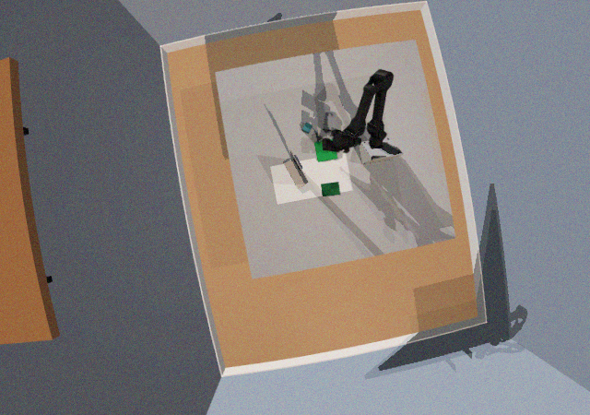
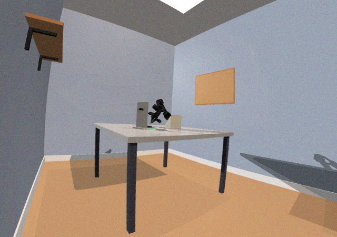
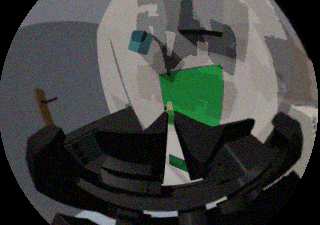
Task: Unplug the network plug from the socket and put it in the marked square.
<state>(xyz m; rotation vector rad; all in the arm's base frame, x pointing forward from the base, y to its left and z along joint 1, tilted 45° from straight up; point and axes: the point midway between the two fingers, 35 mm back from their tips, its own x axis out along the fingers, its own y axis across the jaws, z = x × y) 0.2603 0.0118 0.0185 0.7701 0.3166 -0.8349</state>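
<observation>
The bright green marked square lies 60 mm below my gripper tip and 10 mm behind it. Round my gripper tip: teal block (140 mm to the right, 90 mm ahead, 50 mm below); upright grey panel (180 mm ahead, 110 mm to the left, 70 mm above).
</observation>
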